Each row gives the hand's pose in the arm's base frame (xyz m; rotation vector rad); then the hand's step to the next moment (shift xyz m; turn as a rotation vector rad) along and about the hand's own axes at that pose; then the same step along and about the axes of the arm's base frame.
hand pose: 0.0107 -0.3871 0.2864 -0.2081 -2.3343 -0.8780
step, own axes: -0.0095 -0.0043 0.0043 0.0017 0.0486 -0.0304
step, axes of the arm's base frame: 0.0038 0.0001 -0.0106 0.0309 0.0177 0.0450
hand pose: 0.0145 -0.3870 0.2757 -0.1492 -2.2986 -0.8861
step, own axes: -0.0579 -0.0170 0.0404 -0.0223 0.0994 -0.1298
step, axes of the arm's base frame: 0.0175 0.0198 -0.0677 0.1199 -0.0035 0.1133
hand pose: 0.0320 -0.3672 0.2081 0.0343 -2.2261 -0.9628
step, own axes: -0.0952 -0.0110 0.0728 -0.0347 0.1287 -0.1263
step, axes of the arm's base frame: 0.0246 0.0649 -0.0983 0.1341 0.0234 0.1233
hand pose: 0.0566 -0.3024 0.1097 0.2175 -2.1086 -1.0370
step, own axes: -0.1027 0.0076 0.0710 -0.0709 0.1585 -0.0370
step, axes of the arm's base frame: 0.0231 0.0943 -0.0789 0.1019 0.1134 0.0910
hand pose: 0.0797 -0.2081 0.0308 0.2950 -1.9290 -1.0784
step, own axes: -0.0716 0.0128 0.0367 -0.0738 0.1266 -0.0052
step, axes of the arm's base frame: 0.0154 0.0691 -0.0402 0.0722 0.1142 0.0570
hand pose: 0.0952 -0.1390 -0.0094 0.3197 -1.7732 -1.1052
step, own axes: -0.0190 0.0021 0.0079 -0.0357 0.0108 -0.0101
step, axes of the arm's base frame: 0.0031 0.0176 -0.0105 0.0284 0.0234 -0.0117
